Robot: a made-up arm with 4 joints.
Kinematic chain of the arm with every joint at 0, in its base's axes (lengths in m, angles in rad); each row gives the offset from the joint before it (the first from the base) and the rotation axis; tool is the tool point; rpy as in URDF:
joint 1: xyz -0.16 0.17 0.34 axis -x
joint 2: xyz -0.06 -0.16 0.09 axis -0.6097 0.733 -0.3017
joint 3: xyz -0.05 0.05 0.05 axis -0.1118 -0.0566 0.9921
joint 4: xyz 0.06 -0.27 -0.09 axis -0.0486 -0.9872 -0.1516
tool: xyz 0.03 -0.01 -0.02 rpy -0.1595 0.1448 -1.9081
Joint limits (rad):
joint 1: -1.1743..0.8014
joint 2: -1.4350..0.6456
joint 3: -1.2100..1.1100
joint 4: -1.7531..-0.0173
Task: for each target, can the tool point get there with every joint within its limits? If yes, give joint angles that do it. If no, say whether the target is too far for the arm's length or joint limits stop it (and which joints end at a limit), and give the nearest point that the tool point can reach.
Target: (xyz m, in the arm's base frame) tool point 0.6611 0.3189 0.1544
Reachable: no: too far | nearest point 0.0237 0.0708 0.1833 | short by 0.685 m
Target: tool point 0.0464 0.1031 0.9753
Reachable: no: too far | nearest point -0.0874 0.1338 0.6841 | short by 0.322 m
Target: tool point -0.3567 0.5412 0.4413
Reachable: no: joint limits stop it (at a limit: joint 1, joint 2, joint 3, joint 4) | nearest point -0.2580 0.3288 0.1634 | short by 0.363 m
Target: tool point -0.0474 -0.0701 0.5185
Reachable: yes | joints 0.5733 -0.7492 0.2588 -0.6416
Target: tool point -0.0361 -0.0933 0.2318
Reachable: yes | joints -0.5529 -0.0298 0.7832 -1.5214
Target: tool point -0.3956 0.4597 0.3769
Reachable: no: joint limits stop it (at a limit: joint 1, joint 2, joint 3, joint 4) | nearest point -0.2580 0.3288 0.1634 | short by 0.286 m
